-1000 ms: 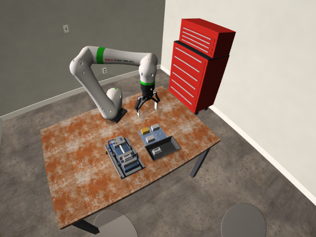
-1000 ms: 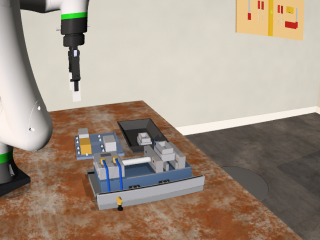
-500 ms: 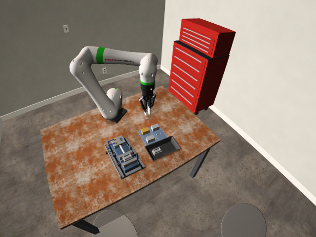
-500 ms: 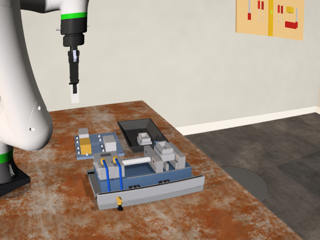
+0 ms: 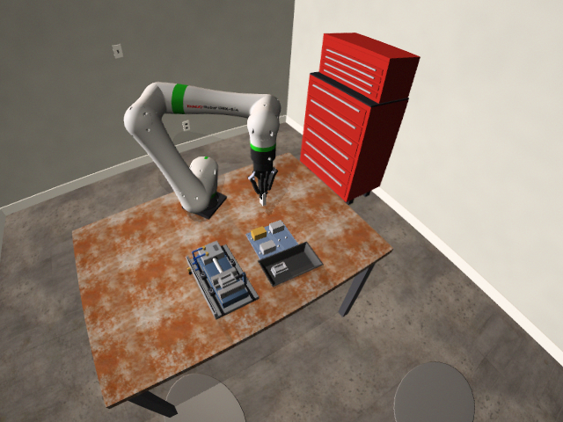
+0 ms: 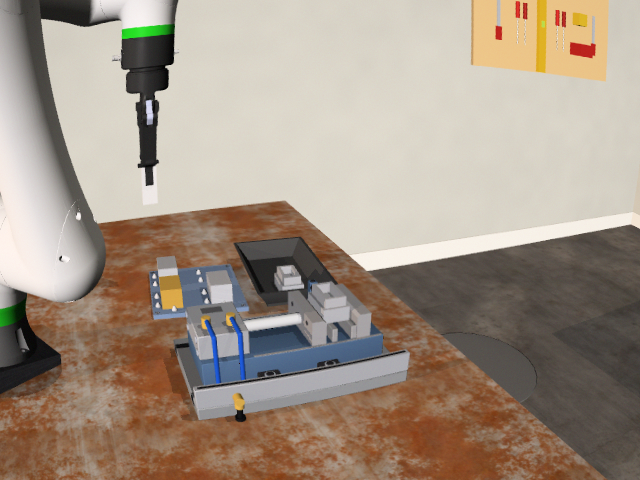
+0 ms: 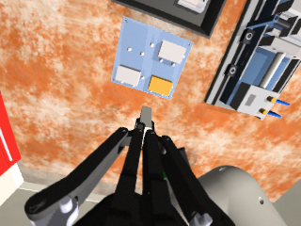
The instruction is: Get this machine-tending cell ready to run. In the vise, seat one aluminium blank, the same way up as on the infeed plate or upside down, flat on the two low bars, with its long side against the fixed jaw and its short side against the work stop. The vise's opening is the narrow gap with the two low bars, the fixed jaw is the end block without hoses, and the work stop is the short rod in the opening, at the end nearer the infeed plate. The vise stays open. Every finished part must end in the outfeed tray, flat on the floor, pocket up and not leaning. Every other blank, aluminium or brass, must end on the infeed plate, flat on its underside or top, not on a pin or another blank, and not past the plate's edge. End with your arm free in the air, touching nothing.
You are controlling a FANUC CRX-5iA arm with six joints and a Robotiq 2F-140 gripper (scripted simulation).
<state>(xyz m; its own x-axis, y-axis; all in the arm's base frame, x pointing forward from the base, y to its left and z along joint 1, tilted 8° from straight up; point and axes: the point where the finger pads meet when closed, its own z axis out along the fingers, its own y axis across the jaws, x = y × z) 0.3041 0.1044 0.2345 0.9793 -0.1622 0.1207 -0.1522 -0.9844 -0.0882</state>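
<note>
The brass blank is 190 mm below my hand, 40 mm to the right of it and 20 mm ahead of it. Round my hand: vise 300 mm to the right, 180 mm below, 110 mm ahead.
</note>
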